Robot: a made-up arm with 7 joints. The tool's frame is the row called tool. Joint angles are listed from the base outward.
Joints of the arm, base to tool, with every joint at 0 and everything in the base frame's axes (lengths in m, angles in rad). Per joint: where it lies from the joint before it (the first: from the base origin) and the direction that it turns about. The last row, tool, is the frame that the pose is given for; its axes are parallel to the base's.
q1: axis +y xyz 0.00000 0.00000 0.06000
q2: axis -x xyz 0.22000 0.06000 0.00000
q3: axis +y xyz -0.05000 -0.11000 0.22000
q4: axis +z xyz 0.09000 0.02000 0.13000
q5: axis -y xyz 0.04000 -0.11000 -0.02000
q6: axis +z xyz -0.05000 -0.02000 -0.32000
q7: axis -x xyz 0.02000 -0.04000 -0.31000
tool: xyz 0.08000 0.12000 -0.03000
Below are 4 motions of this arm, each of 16 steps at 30 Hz.
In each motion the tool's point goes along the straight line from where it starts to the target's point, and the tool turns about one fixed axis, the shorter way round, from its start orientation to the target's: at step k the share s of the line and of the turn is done. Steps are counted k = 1, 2, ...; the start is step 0. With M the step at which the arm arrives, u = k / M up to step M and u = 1 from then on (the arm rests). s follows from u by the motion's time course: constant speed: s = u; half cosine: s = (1 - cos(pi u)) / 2; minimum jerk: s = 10 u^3 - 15 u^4 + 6 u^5.
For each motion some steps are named. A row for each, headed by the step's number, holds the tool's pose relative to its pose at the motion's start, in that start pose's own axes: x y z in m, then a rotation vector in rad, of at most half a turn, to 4 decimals.
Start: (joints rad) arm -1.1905 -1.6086 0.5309 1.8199 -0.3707 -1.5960 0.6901
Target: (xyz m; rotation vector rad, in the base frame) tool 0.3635 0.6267 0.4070 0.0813 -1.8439 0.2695
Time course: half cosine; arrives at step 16
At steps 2, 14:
2: 0.0103 -0.0016 -0.0001 -0.0211 -0.0201 -0.0077
14: 0.2600 -0.0401 -0.0032 -0.5333 -0.5082 -0.1947

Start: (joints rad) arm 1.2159 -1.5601 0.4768 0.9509 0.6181 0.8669 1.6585
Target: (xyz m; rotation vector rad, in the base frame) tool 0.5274 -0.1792 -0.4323 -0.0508 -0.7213 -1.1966
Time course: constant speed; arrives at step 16
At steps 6, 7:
6: 0.1184 -0.2058 -0.1100 -0.0628 -0.1257 -0.2472
7: 0.1382 -0.2401 -0.1283 -0.0733 -0.1467 -0.2883

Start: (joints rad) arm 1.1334 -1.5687 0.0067 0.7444 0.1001 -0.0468 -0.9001
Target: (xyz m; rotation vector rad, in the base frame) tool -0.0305 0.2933 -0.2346 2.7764 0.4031 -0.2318
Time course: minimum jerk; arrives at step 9
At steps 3, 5, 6, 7, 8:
3: -0.0407 0.0036 -0.0036 0.0595 0.0766 -0.0400
5: -0.1170 0.0104 -0.0103 0.1710 0.2201 -0.1149
6: -0.1533 0.0136 -0.0135 0.2239 0.2882 -0.1505
7: -0.1791 0.0159 -0.0158 0.2617 0.3369 -0.1759
8: -0.1917 0.0170 -0.0169 0.2801 0.3606 -0.1883

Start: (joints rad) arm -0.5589 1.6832 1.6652 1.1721 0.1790 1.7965 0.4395
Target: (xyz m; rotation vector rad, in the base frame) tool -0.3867 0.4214 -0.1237 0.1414 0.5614 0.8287
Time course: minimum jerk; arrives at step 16
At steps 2, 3, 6, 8, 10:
2: 0.0035 0.0007 0.0007 0.0020 0.0007 -0.0074
3: 0.0106 0.0020 0.0022 0.0062 0.0021 -0.0225
6: 0.0597 0.0113 0.0123 0.0350 0.0120 -0.1271
8: 0.1085 0.0205 0.0223 0.0636 0.0219 -0.2310
10: 0.1573 0.0297 0.0324 0.0922 0.0317 -0.3348

